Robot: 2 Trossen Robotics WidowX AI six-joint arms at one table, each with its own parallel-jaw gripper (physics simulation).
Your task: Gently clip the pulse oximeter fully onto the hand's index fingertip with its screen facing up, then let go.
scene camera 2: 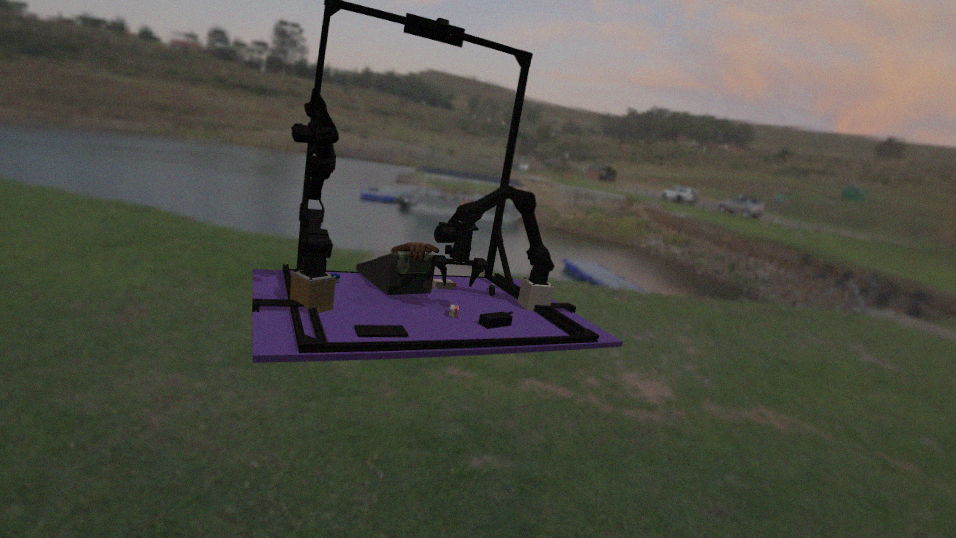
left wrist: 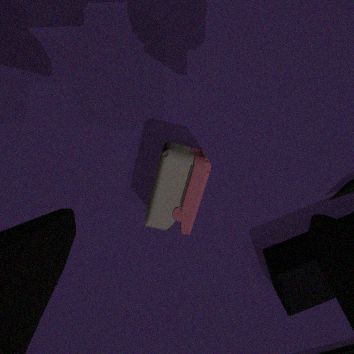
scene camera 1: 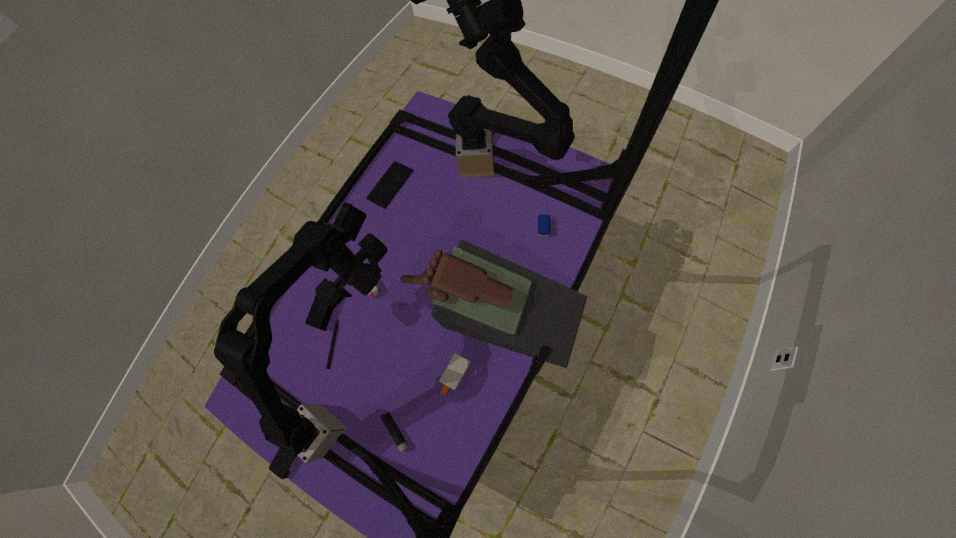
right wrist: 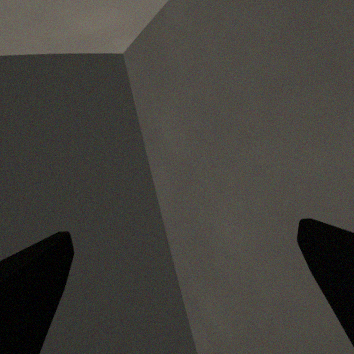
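Note:
The pulse oximeter, white with a pink-red side, lies on the purple table. Its white and red halves show side by side in the left wrist view; its screen does not show there. The brown hand rests on a green pad on a dark grey wedge; its index finger points left in scene camera 1. My left gripper is open and empty above the oximeter, fingers pointing down. My right gripper is open and empty, raised far from the hand, facing walls.
A black box lies beside the oximeter, near a thin black pen. Also on the table are a black plate, a blue block, a white box and a dark cylinder.

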